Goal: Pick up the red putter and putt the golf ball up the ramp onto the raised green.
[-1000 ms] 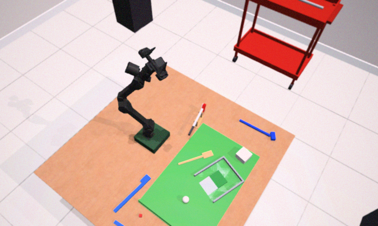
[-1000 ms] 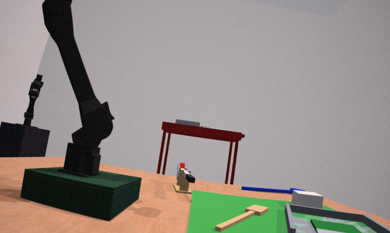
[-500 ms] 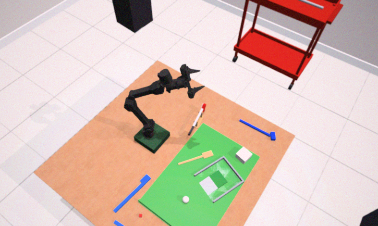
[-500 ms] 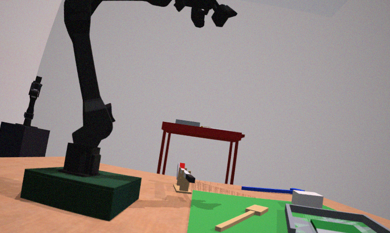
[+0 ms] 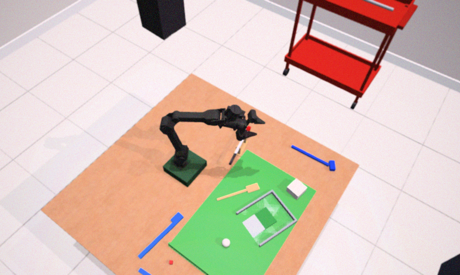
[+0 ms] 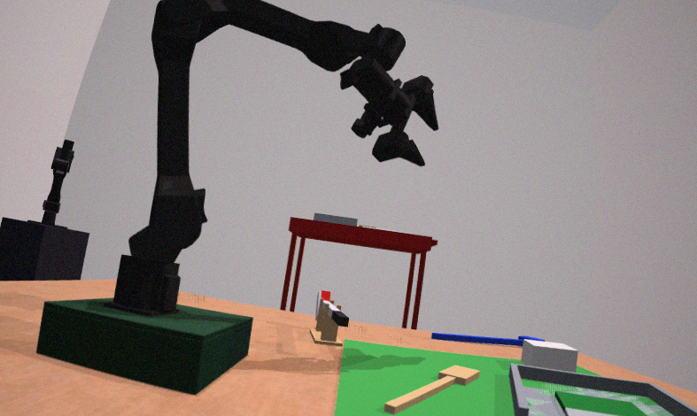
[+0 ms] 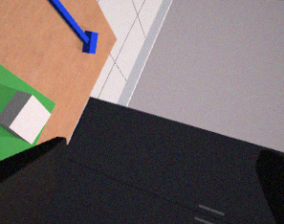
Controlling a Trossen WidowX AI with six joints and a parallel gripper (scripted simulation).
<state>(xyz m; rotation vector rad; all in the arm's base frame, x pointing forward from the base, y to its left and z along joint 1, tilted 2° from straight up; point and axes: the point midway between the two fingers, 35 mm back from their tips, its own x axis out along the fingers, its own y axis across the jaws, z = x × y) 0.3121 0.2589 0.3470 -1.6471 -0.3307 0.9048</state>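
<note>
Now: the red putter 33 cm below my gripper tip, 15 cm behind it and 4 cm to the left of it. From my gripper tip the other things lie so: wooden stand (36 cm below, 15 cm behind, 6 cm to the left); then green mat (39 cm below, 28 cm to the right, 15 cm ahead); then white block (36 cm below, 27 cm ahead, 3 cm to the left).
</note>
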